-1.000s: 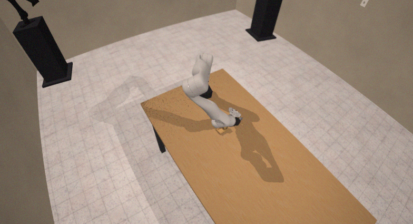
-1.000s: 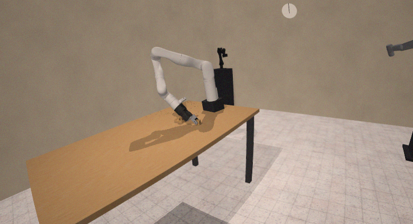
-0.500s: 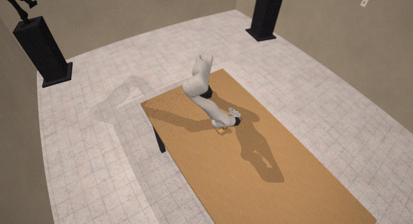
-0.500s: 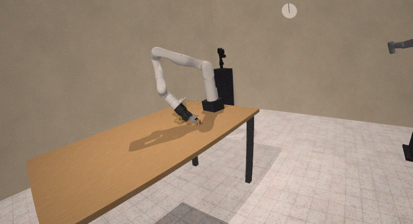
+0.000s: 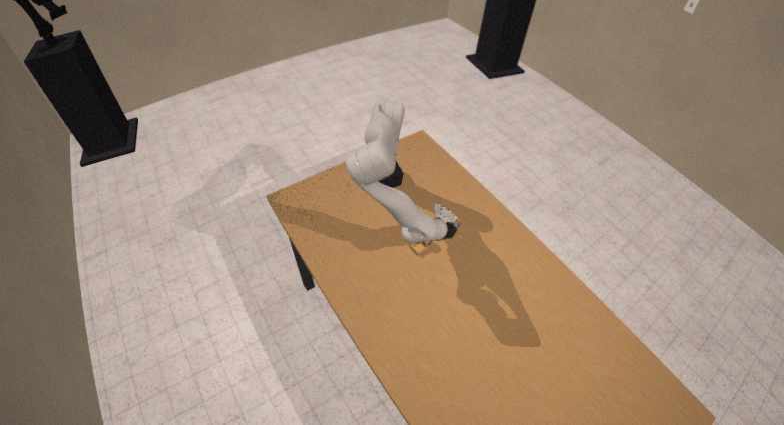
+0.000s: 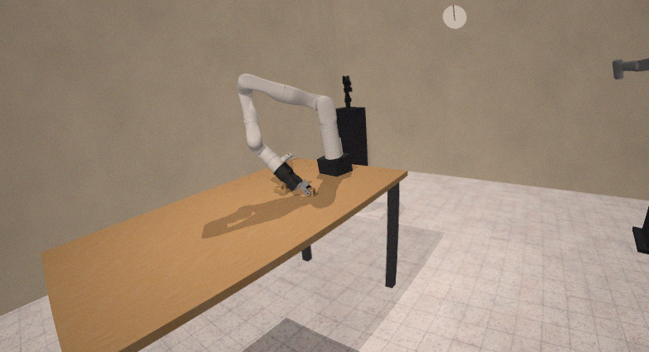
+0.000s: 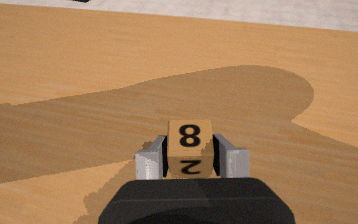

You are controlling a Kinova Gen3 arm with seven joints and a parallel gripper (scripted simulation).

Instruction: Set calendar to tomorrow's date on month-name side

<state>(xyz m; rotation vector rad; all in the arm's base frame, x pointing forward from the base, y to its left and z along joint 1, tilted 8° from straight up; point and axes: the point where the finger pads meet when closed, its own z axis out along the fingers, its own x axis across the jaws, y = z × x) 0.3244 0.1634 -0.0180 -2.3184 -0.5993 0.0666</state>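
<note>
The wooden date cube is 1 cm to the left of my hand and 1 cm below it. Also, from my hand: wooden tray 15 cm to the right, 4 cm ahead, 2 cm below.
</note>
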